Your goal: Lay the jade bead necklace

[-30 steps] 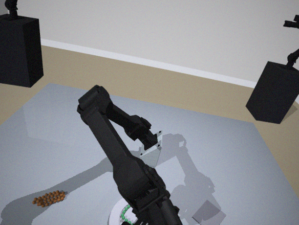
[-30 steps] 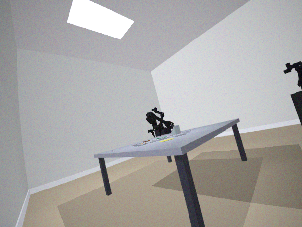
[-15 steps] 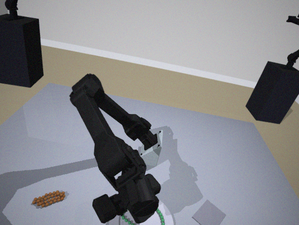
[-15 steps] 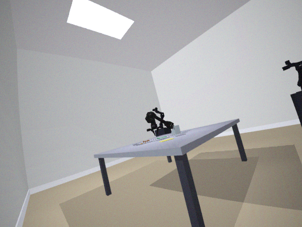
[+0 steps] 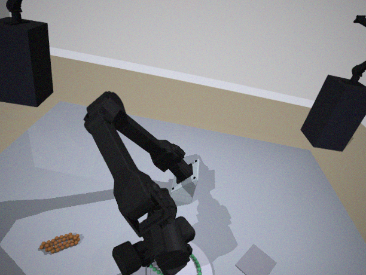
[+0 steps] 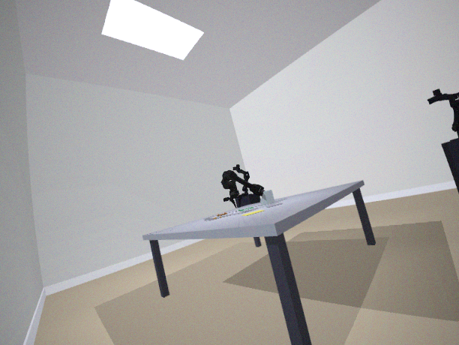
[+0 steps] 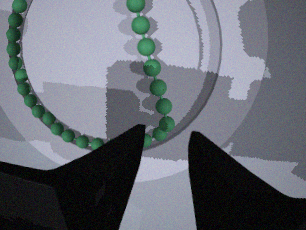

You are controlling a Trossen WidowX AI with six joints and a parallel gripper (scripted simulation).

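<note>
Now: gripper tip 6 cm to the right of the round bead board and 3 cm above it. The rest, counted from my gripper tip: yellow strip 28 cm to the left, 20 cm ahead, 3 cm below; flat grey square 29 cm to the left, 4 cm behind, 3 cm below.
</note>
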